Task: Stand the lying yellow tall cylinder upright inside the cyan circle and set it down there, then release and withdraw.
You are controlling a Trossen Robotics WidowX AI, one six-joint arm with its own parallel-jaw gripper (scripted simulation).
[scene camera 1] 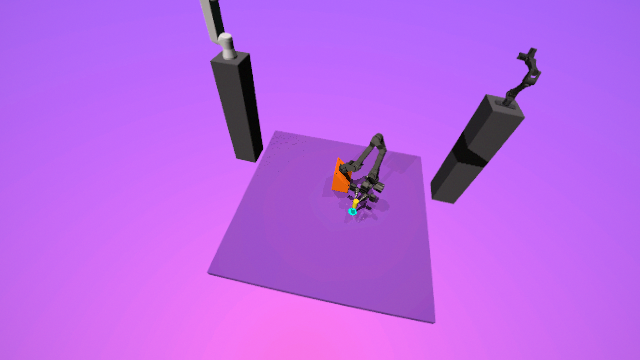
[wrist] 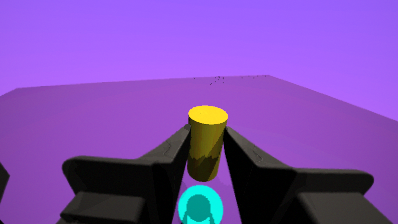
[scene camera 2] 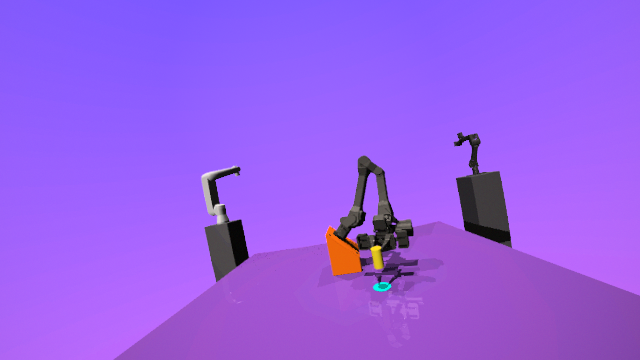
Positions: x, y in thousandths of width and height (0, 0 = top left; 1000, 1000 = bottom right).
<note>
My gripper (scene camera 2: 588, 699) carries a yellow tall cylinder (wrist: 524, 551).
My gripper is seen too in the wrist view (wrist: 521, 578).
</note>
